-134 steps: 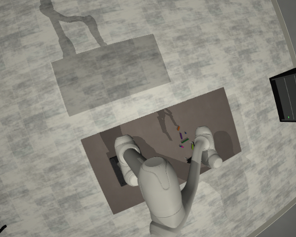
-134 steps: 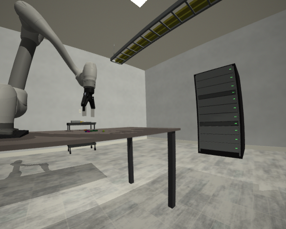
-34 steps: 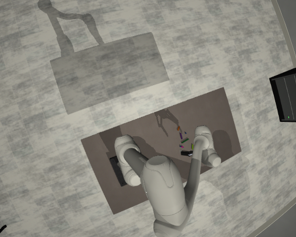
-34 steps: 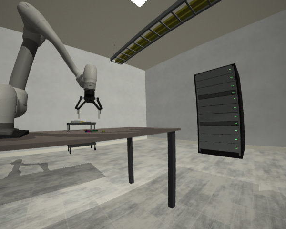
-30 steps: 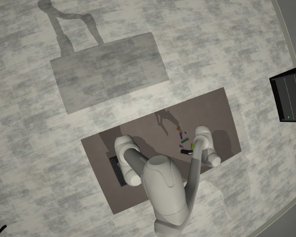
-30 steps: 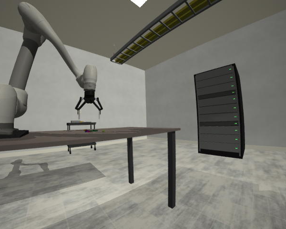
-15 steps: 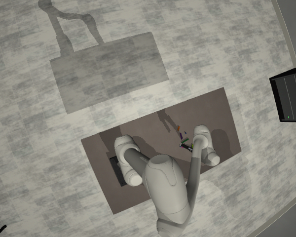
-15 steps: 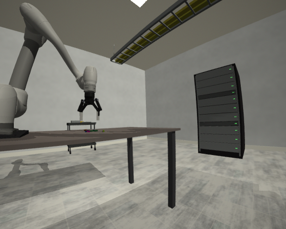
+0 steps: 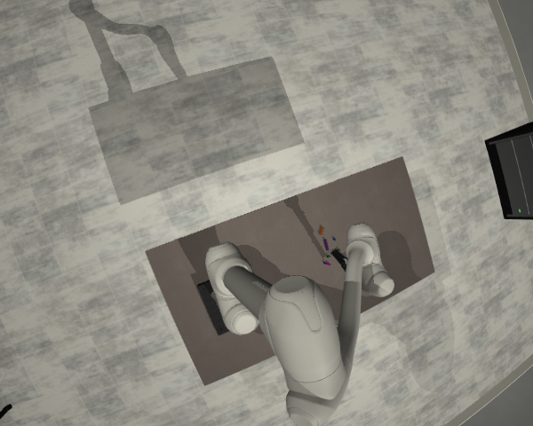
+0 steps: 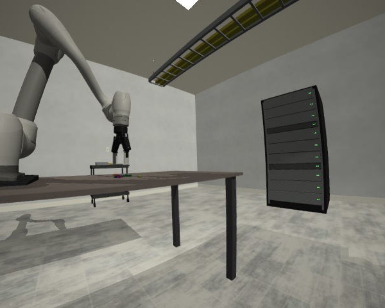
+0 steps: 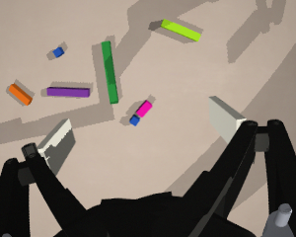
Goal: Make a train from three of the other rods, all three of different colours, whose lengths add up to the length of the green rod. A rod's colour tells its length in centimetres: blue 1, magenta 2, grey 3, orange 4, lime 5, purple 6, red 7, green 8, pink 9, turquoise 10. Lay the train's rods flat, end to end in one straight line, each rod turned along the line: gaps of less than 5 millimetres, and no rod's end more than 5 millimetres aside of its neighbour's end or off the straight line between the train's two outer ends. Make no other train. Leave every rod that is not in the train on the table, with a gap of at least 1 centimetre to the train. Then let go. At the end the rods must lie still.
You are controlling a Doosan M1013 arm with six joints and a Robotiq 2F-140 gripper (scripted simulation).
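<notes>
The magenta rod lies 10 mm behind my hand and 80 mm below it. The rest, counted from my hand: lime rod 90 mm ahead, 50 mm to the right, 80 mm below; purple rod 20 mm ahead, 100 mm to the left, 80 mm below; green rod 40 mm ahead, 40 mm to the left, 80 mm below.
</notes>
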